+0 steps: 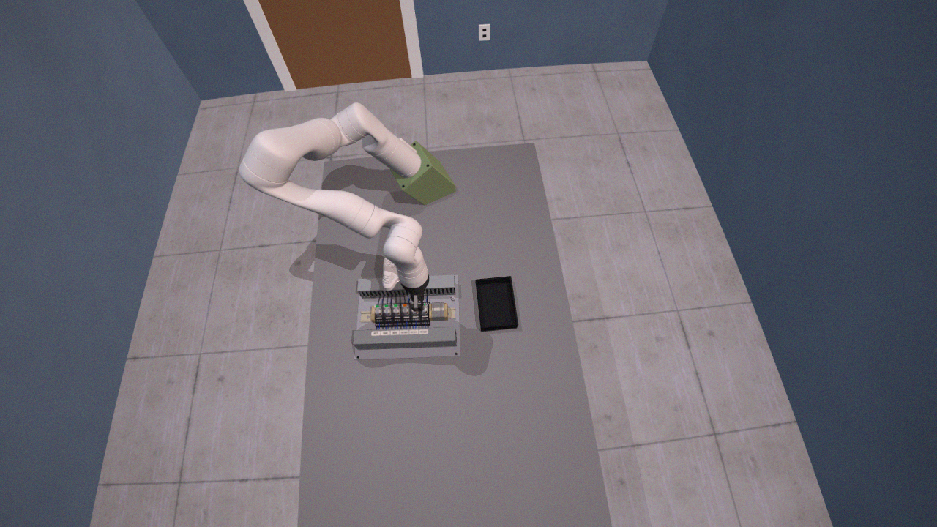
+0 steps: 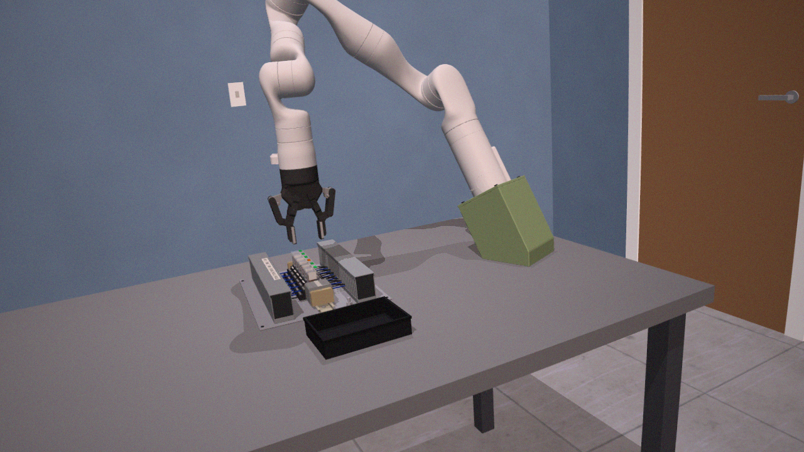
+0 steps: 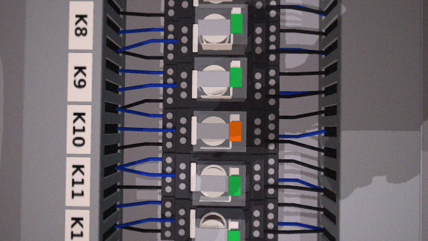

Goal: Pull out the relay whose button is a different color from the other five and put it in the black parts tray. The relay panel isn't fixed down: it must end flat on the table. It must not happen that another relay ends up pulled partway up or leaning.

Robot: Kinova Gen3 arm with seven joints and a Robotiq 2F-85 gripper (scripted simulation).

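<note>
The relay lies 5 cm to the right of my hand and 9 cm below it. From my hand the other things lie so: black parts tray (2 cm behind, 22 cm to the left, 13 cm below); then relay panel (6 cm to the right, 11 cm below).
</note>
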